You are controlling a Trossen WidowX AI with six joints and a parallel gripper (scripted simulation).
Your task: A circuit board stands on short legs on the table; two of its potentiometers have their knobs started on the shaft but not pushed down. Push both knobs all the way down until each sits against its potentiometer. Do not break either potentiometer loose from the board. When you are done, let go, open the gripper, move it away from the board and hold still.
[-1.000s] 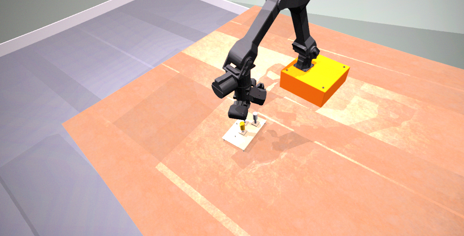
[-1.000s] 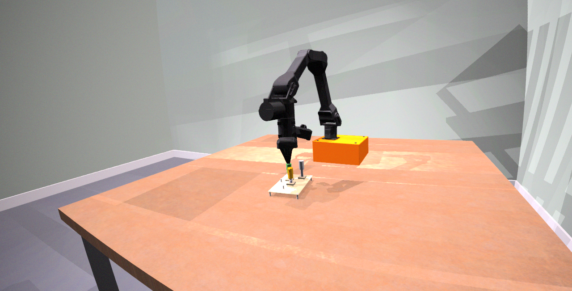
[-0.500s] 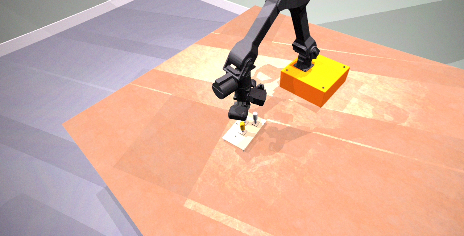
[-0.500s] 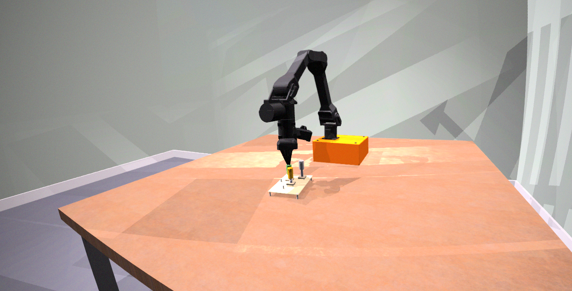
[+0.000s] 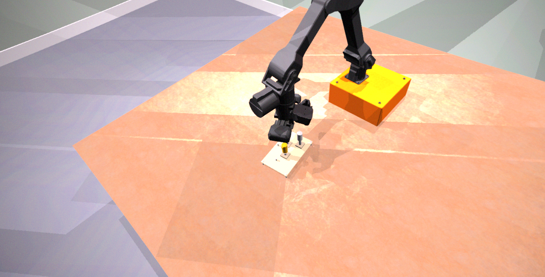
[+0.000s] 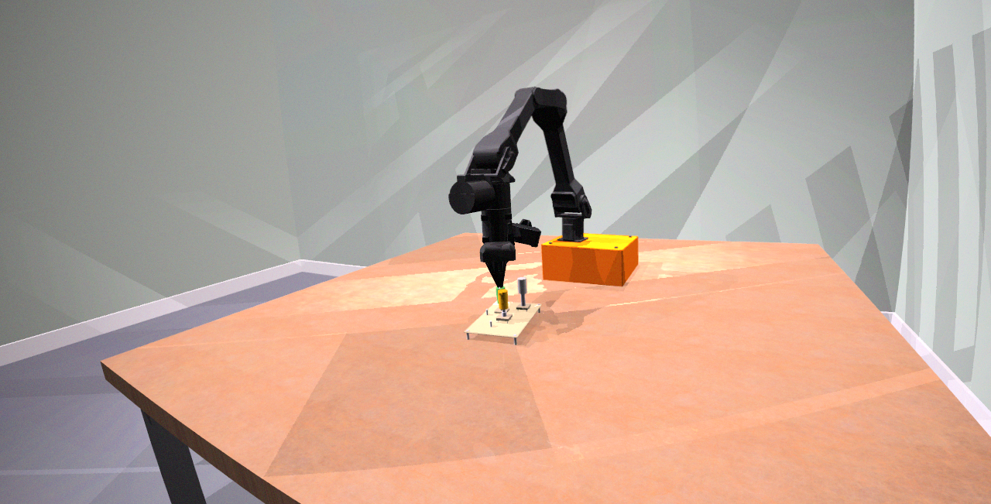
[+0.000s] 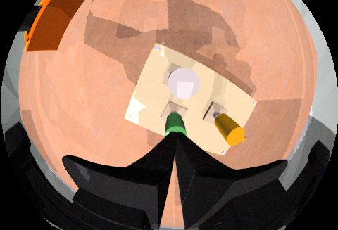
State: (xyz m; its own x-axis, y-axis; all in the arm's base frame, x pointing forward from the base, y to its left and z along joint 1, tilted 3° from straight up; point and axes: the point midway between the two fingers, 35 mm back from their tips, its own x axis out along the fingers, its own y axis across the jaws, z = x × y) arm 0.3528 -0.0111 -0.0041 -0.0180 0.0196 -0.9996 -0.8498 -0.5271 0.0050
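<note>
Right now my gripper tip is 1 cm above the green knob. Also, from my gripper tip: yellow knob 4 cm ahead, 3 cm to the left, 1 cm below.
</note>
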